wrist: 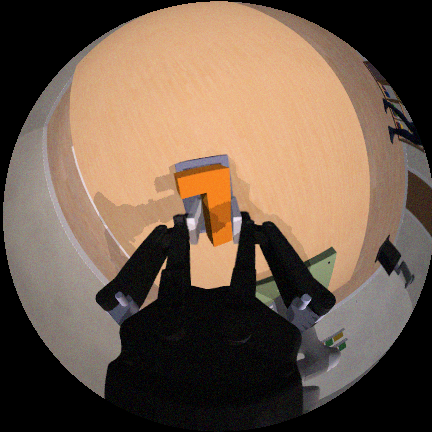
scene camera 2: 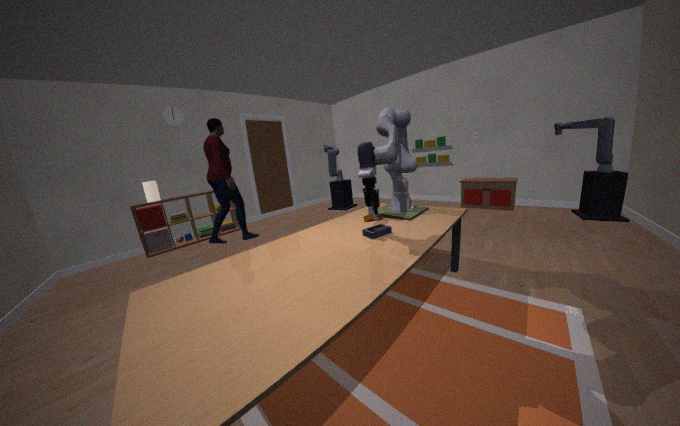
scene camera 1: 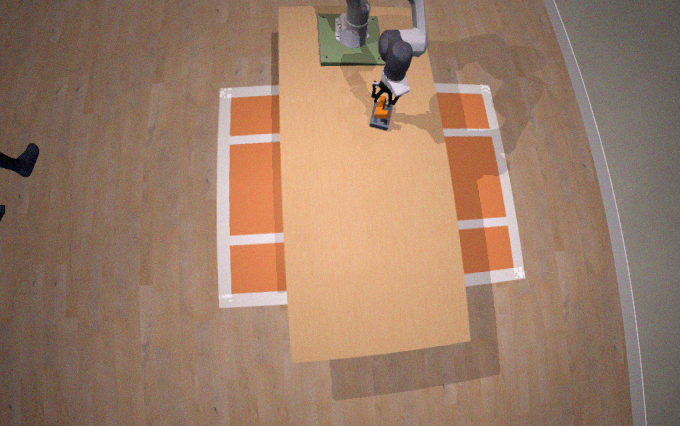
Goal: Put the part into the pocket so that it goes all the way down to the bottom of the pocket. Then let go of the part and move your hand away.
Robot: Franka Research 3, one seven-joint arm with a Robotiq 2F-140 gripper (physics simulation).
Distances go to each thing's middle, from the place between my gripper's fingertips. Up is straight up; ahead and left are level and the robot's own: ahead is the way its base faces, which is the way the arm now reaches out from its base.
Now: the orange L-shaped part (wrist: 212, 183) 10 mm ahead of my hand and 10 mm above it. Also, from my hand: grey-blue pocket block (wrist: 222, 159): 70 mm below, 20 mm to the left, 10 mm ahead.
